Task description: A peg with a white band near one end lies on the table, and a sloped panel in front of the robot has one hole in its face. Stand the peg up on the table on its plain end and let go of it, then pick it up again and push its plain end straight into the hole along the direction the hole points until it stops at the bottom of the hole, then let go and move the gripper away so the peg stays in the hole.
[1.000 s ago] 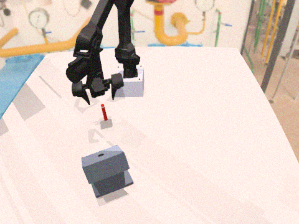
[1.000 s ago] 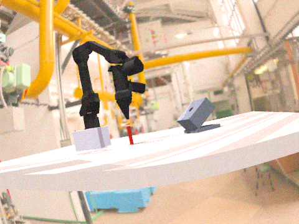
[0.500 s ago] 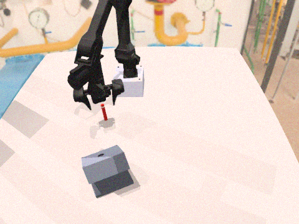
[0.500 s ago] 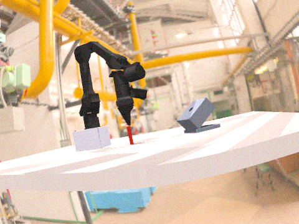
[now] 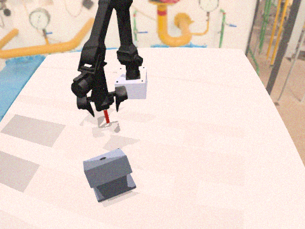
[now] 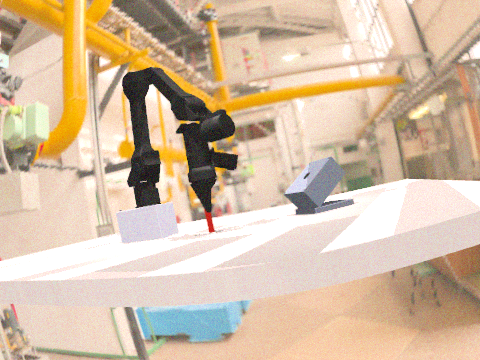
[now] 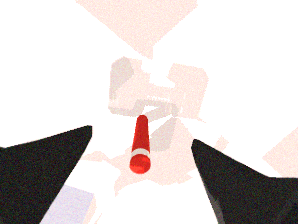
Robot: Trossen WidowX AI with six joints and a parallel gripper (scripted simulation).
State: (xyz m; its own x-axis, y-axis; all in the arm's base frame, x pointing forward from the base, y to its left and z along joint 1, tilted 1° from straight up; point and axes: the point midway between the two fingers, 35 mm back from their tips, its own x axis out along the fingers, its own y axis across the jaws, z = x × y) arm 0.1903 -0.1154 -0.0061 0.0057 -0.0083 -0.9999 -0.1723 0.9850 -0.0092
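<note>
My gripper tip is 10 mm below the red peg. Round my gripper tip: foot plate 270 mm ahead, 30 mm to the left, 40 mm below; then grey sloped panel 260 mm ahead, 20 mm to the left, 20 mm above.
</note>
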